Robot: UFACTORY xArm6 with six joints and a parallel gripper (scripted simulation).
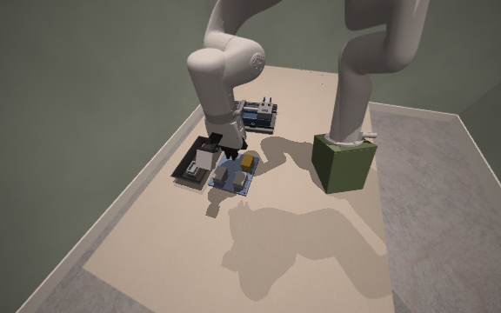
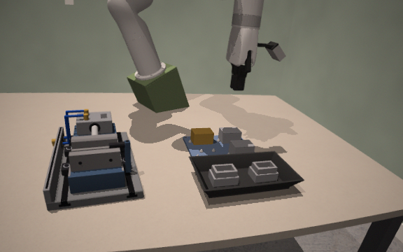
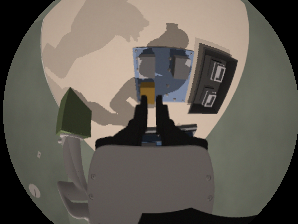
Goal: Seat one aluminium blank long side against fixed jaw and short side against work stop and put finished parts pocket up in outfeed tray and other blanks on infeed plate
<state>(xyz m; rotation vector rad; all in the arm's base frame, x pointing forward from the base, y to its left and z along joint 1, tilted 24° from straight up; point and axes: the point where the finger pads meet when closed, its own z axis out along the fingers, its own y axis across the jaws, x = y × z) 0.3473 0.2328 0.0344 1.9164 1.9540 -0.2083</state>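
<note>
My hand is 2 cm past the brass blank, 8 cm to the left of it and 17 cm above it. Also, from my hand: vise 7 cm ahead, 38 cm to the right, 16 cm below.
</note>
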